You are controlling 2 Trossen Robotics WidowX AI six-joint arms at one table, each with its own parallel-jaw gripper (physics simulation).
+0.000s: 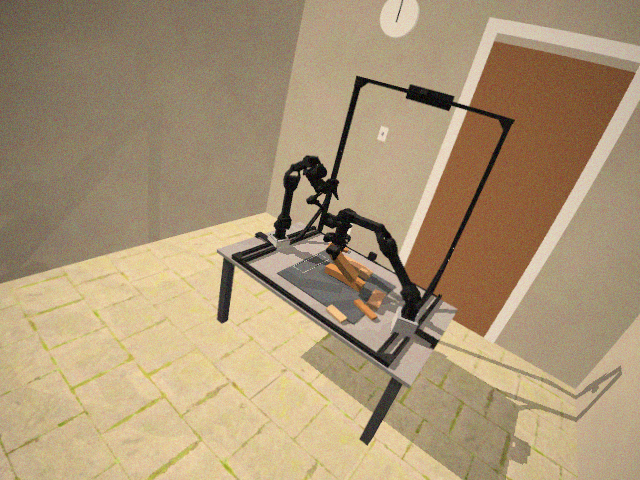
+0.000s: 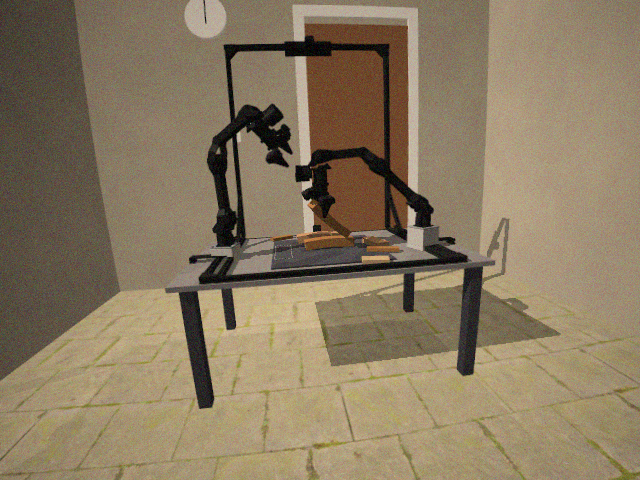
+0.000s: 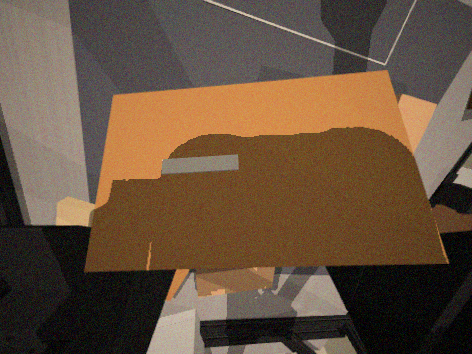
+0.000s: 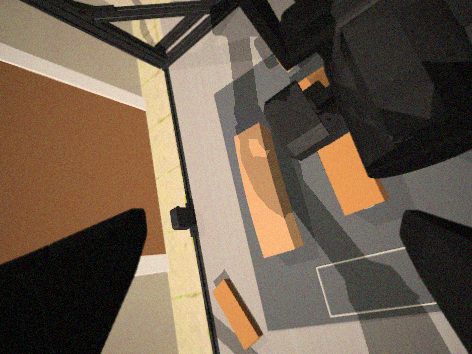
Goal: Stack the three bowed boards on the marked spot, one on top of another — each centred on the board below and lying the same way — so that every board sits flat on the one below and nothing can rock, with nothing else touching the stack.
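Places are measured from the left arm's base along level axes (x ahead, y left, z up), in metres.
Pixels of known places: left gripper, between the fingertips: (image 1: 336, 257) (image 2: 322, 216); right gripper, between the fingertips: (image 1: 331, 205) (image 2: 290, 160) (image 4: 272, 221); left arm's base, origin of its link: (image 1: 408, 315) (image 2: 423, 225); right arm's base, origin of its link: (image 1: 279, 236) (image 2: 225, 244).
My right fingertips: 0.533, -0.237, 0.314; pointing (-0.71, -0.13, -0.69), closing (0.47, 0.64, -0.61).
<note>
Ahead of a thing's pixels: the offset from my right fingertips to its middle, as dx, dy, dz. Level surfaces: height alone.
My left gripper (image 1: 334, 250) (image 2: 319, 204) is shut on one end of an orange bowed board {-0.149, +0.060, -0.262} (image 1: 345, 268) (image 2: 332, 221) (image 3: 241, 109) (image 4: 350, 175). The board hangs steeply tilted, its lower end down by the other boards on the dark mat {dz -0.408} (image 1: 309, 282) (image 2: 309, 259). A second bowed board {-0.178, -0.009, -0.387} (image 1: 337, 276) (image 2: 323, 242) (image 4: 266, 197) lies on the mat under it, and a paler one {-0.204, -0.159, -0.389} (image 1: 363, 270) lies just behind. The marked spot (image 1: 304, 268) (image 2: 284, 250) (image 3: 305, 35) (image 4: 326, 291) is a white outlined rectangle with nothing in it, beside the held board. My right gripper (image 1: 330, 190) (image 2: 282, 154) is open and empty, high above the table.
Small wooden blocks {-0.378, +0.083, -0.395} (image 1: 376, 298) {-0.337, +0.191, -0.400} (image 1: 365, 310) {-0.209, +0.307, -0.402} (image 1: 336, 313) (image 2: 375, 259) lie on the mat's end near the left arm's base. Another small block {-0.065, -0.364, -0.406} (image 4: 236, 316) (image 2: 282, 236) lies at the mat's back edge. A black frame (image 1: 347, 138) (image 2: 231, 143) stands over the table.
</note>
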